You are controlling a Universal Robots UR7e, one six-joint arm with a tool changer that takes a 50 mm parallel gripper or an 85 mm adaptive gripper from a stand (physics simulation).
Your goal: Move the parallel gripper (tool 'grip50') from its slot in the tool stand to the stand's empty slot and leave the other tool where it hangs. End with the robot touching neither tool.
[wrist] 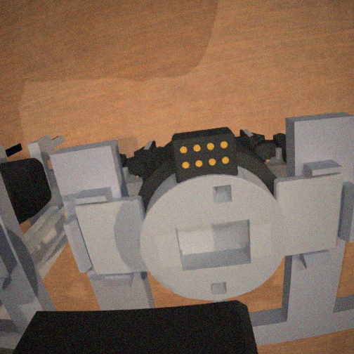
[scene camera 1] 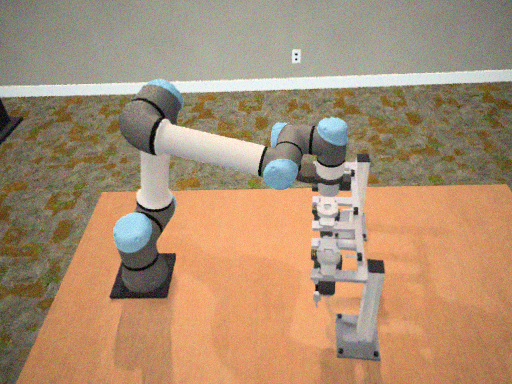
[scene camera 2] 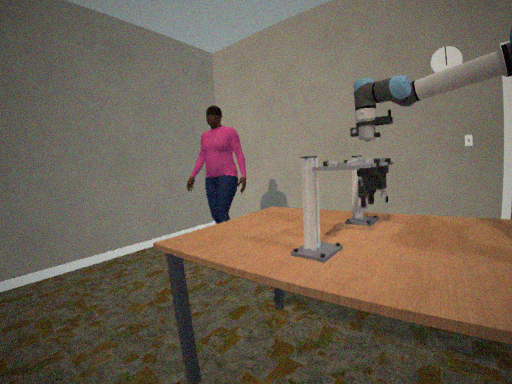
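Pixels of known places: hand at its tool point: (scene camera 2: pixel 367 138); arm's base at its link origin: (scene camera 1: pixel 145 274).
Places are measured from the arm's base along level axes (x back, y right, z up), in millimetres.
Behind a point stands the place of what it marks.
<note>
The arm's bare tool flange (scene camera 1: pixel 328 189) @[x -592, y -1, z 391 mm] (scene camera 2: pixel 366 134) @[x -588, y -63, z 376 mm] carries no tool. It hangs above the stand's middle slot, with a clear gap to the tool below. The adaptive gripper (scene camera 1: pixel 327 211) (wrist: pixel 210 200) hangs in that slot; its round coupling, contact block and black linkages show in the wrist view. The parallel gripper (scene camera 1: pixel 326 287) (wrist: pixel 27 190) hangs in the slot nearest scene camera 1, at the left of the wrist view. In scene camera 2 the hanging tools overlap. The far slot is empty and partly hidden behind the flange in scene camera 1.
The tool stand (scene camera 1: pixel 371 300) @[x -709, y 199, z 181 mm] (scene camera 2: pixel 311 205) @[x -701, y -293, z 149 mm] has two upright posts on bolted feet, with fork arms pointing towards the robot base (scene camera 1: pixel 143 277) @[x -21, y 59, z 58 mm]. It stands on the wooden table (scene camera 1: pixel 240 320) @[x -341, y 153, z -11 mm] (scene camera 2: pixel 425 280) @[x -367, y -331, z -12 mm]. A person in a pink top (scene camera 2: pixel 220 152) stands beyond the table.
</note>
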